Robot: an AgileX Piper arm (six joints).
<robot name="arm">
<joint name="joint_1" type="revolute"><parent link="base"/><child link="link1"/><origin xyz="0 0 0.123" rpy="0 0 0"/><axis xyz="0 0 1"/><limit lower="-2.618" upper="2.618"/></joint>
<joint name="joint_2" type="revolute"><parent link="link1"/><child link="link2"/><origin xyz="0 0 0" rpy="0 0 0"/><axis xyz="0 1 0"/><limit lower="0" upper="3.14"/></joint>
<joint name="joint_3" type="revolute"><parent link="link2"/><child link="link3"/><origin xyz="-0.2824 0 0.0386" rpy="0 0 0"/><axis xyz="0 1 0"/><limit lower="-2.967" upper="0"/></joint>
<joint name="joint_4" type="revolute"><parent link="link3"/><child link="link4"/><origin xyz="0.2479 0 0.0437" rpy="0 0 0"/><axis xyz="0.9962 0 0.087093"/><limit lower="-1.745" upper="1.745"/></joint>
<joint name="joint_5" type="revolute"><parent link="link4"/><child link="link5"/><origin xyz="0 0 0" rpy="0 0 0"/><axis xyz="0 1 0"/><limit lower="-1.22" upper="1.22"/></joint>
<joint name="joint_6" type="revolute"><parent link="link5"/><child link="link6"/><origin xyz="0.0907 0 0.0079" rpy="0 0 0"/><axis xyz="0.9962 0 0.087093"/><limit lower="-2.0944" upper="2.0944"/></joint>
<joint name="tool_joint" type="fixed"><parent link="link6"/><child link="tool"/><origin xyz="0 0 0" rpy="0 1.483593 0"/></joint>
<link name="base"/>
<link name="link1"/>
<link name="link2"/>
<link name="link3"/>
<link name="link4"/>
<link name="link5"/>
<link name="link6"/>
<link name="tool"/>
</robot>
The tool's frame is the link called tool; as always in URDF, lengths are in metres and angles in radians.
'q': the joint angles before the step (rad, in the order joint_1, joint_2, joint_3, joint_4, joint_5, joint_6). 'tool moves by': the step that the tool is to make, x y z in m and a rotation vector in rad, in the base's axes. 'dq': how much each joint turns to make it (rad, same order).
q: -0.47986, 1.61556, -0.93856, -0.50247, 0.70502, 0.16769
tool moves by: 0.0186, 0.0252, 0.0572, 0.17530, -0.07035, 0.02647
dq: 0.05181, -0.06044, -0.19202, 0.31979, 0.22978, -0.20110
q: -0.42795, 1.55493, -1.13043, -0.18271, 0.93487, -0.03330
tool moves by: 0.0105, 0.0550, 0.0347, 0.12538, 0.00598, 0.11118
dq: 0.15445, -0.04311, -0.10121, 0.13030, 0.19268, -0.01327
